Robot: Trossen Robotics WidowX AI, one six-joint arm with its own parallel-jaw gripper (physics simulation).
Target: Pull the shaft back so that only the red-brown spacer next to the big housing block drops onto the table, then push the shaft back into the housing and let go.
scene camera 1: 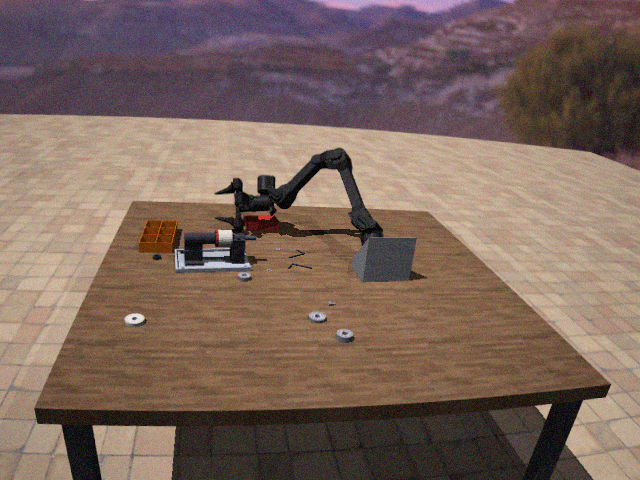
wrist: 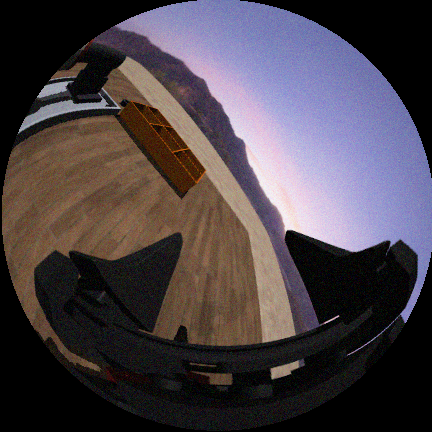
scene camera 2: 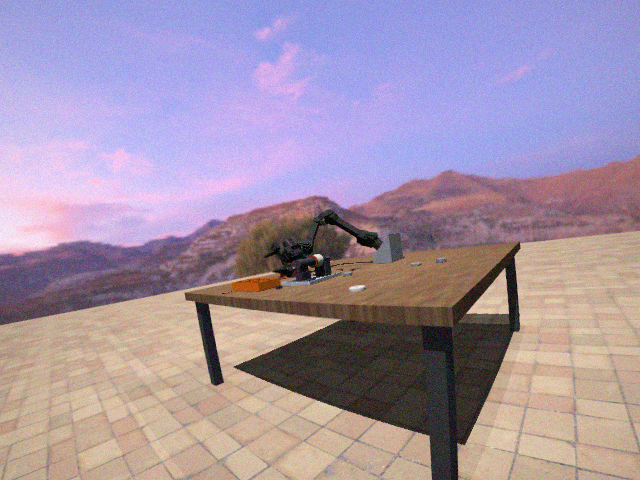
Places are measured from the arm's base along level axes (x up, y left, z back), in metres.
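Pixels of known places: gripper, fingertip midpoint: (scene camera 1: 214, 205) (wrist: 234, 236) (scene camera 2: 268, 264); arm's base, link origin: (scene camera 1: 374, 250) (scene camera 2: 382, 248).
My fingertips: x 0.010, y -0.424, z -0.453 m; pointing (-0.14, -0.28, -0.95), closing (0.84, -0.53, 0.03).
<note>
For each thing: its top centre in the pictures, then the offset to it from my fingertips. "pt": a spot on its surface instead.
- thin red-brown spacer, top centre: (scene camera 1: 216, 230) dx +0.022, dy +0.304, dz -0.030 m
- white sleeve, surface spot: (scene camera 1: 225, 237) (scene camera 2: 319, 257) pt dx +0.008, dy +0.329, dz -0.006 m
- shaft's dark end, surface spot: (scene camera 1: 250, 238) pt dx -0.003, dy +0.314, dz +0.075 m
- orange divided tray, top centre: (wrist: 172, 136) (scene camera 1: 159, 231) (scene camera 2: 254, 280) dx -0.049, dy +0.114, dz -0.204 m
- red box, top centre: (scene camera 1: 261, 218) dx -0.054, dy -0.002, dz +0.178 m
- white ring, top centre: (scene camera 1: 134, 318) (scene camera 2: 357, 287) dx -0.075, dy +0.646, dz -0.279 m
The fixture stands on a light base plate (scene camera 1: 214, 266) (wrist: 52, 106) at the table's left. A dark cylinder (scene camera 1: 199, 238) lies on the left block (scene camera 1: 193, 255) (wrist: 91, 77). The thin red-brown spacer (scene camera 1: 217, 237) sits on the shaft line between that cylinder and a white sleeve (scene camera 1: 225, 237) (scene camera 2: 317, 259). The shaft's dark end (scene camera 1: 250, 238) sticks out right of the right block (scene camera 1: 237, 252). My gripper (scene camera 1: 216, 206) (scene camera 2: 270, 263) (wrist: 234, 236) is open and empty, behind the fixture, its fingers pointing left, one above the other. Part of the fixture shows in the wrist view; its right end is cut off.
An orange divided tray (scene camera 1: 155, 247) (scene camera 2: 255, 285) (wrist: 150, 142) stands left of the fixture. A red box (scene camera 1: 261, 224) lies under the wrist. A grey wedge (scene camera 1: 390, 258) (scene camera 2: 391, 249) stands before the arm's base. A white ring (scene camera 1: 128, 320), several grey rings and black hex keys (scene camera 1: 300, 266) lie around.
</note>
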